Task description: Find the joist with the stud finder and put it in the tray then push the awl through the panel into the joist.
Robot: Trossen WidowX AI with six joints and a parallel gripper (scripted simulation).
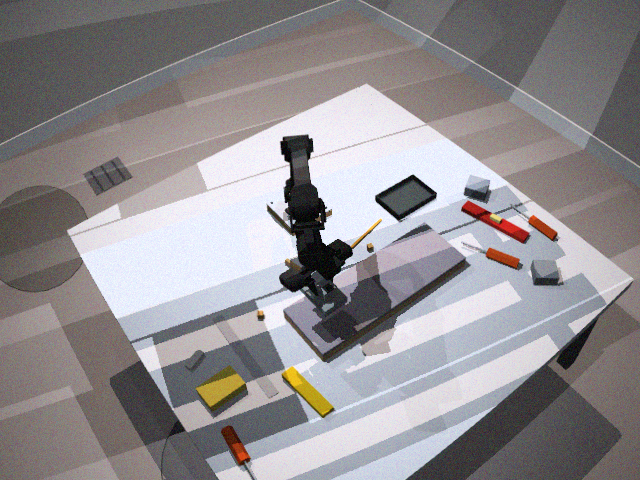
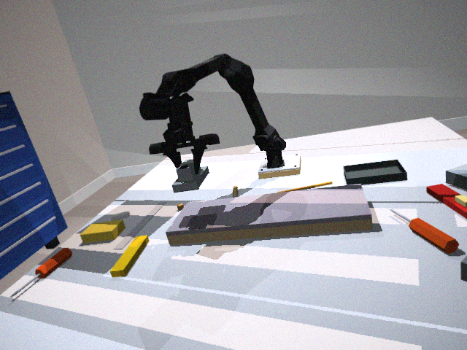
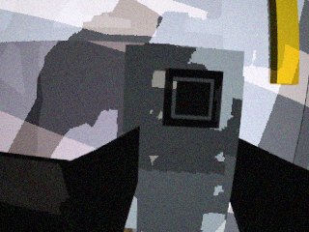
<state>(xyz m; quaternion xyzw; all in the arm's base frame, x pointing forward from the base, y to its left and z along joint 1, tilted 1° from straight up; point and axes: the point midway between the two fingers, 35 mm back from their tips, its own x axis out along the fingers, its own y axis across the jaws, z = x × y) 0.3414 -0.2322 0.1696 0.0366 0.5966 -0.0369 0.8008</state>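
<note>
Now: gripper tip 52 cm to the right of the black tray, 16 cm past it and 15 cm above it. The rest, counted from my gripper tip: awl 17 cm behind, 15 cm below, 8 cm to the left; then stud finder 2 cm above, 1 cm ahead; then yellow bar 18 cm to the right, 15 cm below, 11 cm ahead.
</note>
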